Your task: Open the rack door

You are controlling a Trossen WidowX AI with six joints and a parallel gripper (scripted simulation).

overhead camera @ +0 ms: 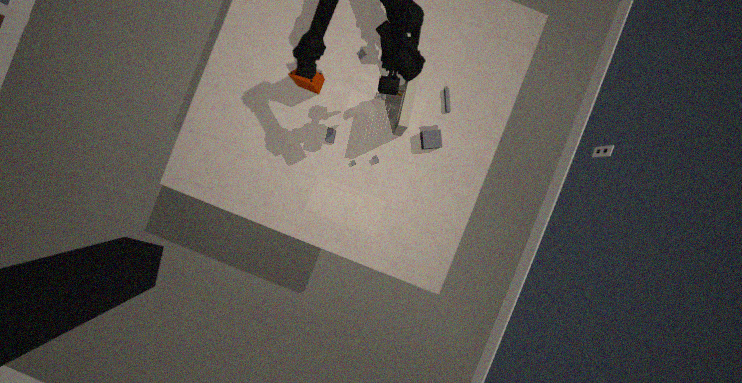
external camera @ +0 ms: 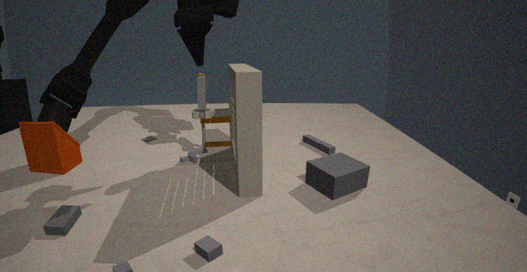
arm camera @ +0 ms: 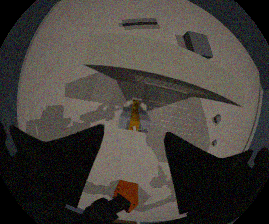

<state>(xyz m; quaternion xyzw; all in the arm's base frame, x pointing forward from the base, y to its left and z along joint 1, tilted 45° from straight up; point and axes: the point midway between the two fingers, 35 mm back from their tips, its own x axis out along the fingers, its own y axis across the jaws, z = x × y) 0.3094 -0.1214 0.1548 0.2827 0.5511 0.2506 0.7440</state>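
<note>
Now: gripper tip 80 mm above the upright orange handle. From my gripper tip the other things lie so: grey bar (250 mm ahead, 180 mm below, 30 mm to the left); grey box (220 mm ahead, 170 mm below, 150 mm to the right).
</note>
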